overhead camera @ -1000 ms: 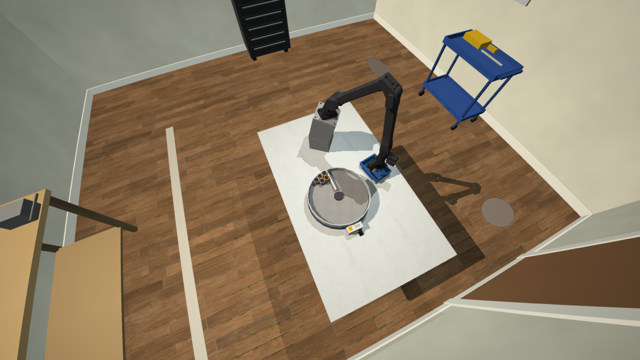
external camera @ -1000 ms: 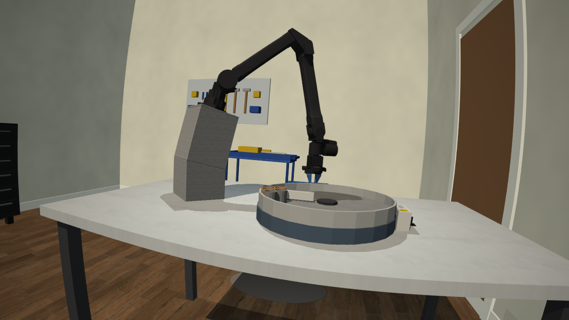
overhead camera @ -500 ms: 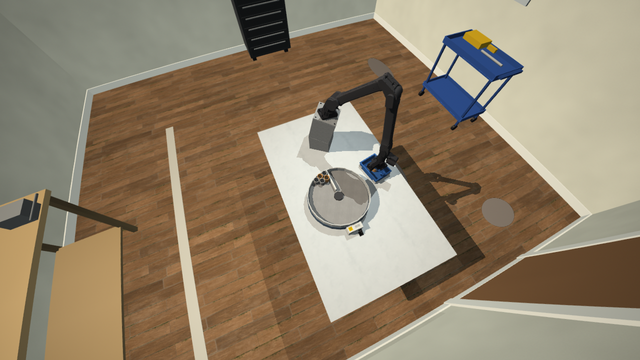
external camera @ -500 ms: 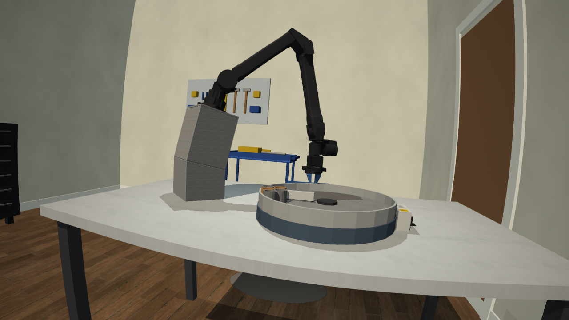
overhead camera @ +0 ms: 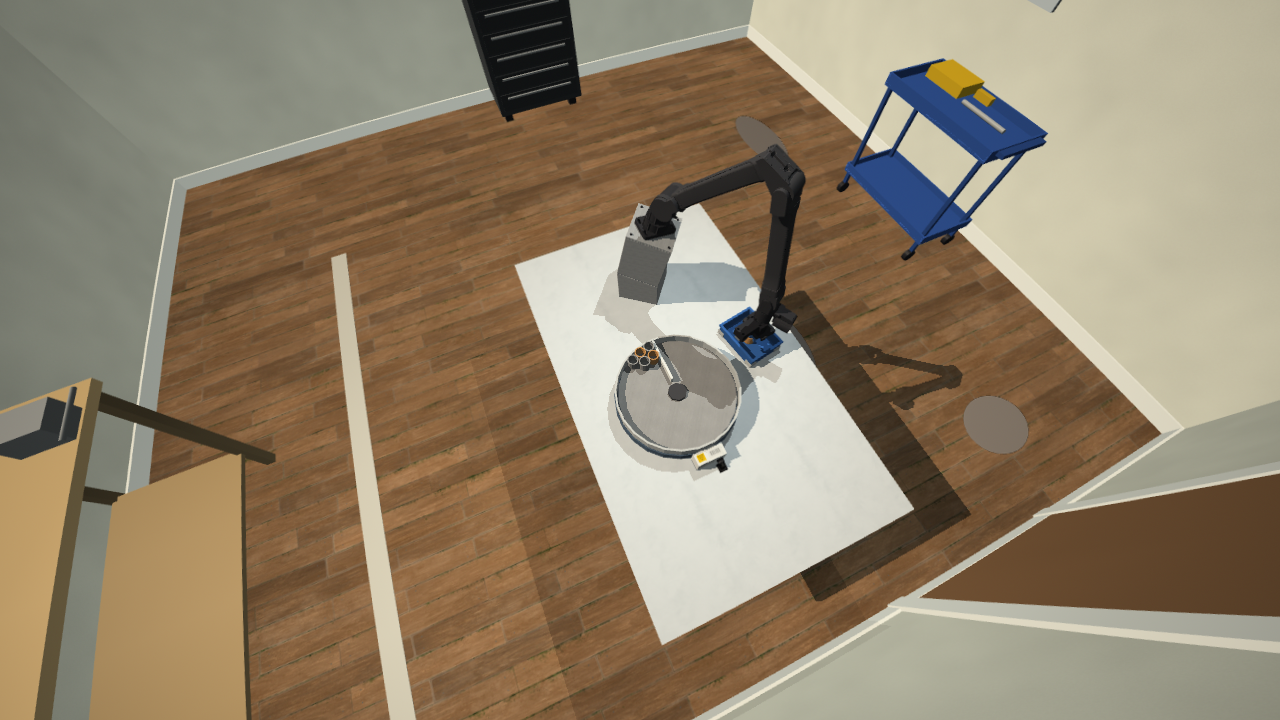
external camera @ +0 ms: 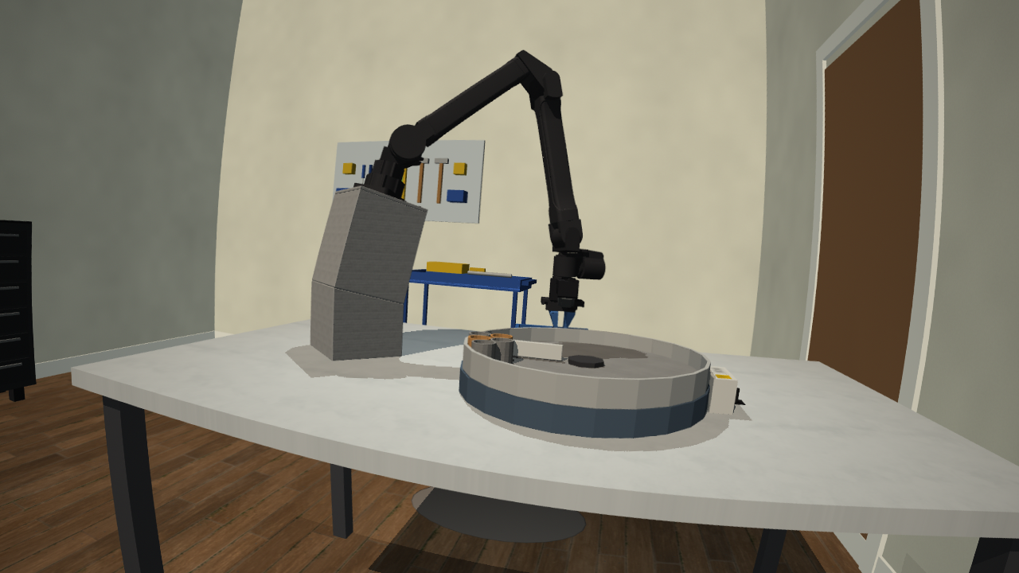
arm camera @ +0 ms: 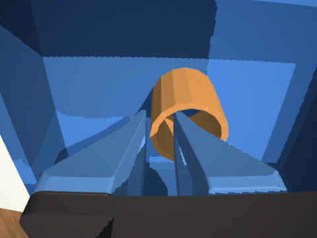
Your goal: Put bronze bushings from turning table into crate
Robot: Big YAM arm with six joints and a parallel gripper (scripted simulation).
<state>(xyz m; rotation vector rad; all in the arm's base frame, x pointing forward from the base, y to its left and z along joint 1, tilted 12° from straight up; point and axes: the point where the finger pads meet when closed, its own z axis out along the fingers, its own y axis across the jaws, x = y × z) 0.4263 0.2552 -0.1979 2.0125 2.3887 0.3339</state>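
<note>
The blue crate lies 2 cm behind my hand and 1 cm below it. Also, from my hand: round grey turning table 35 cm to the right, 8 cm ahead, 2 cm above.
</note>
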